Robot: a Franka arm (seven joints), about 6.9 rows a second.
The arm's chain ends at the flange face. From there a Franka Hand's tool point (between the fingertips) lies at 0.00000 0.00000 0.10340 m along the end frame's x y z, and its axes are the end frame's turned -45 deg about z.
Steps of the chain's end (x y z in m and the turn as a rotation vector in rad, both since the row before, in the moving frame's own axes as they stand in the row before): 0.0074 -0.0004 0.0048 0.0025 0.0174 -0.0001; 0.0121 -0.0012 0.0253 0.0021 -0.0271 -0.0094; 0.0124 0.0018 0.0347 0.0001 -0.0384 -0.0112; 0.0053 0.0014 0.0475 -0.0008 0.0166 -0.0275; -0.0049 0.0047 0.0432 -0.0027 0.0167 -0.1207
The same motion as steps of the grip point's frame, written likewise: 0.0070 0.0060 0.0048 -0.0105 0.0141 -0.0001; 0.0076 0.0056 0.0253 0.0206 -0.0177 -0.0094; 0.0047 0.0072 0.0346 0.0272 -0.0271 -0.0112; 0.0039 0.0060 0.0475 -0.0123 0.0112 -0.0275; -0.0057 0.0012 0.0432 -0.0137 0.0099 -0.1207
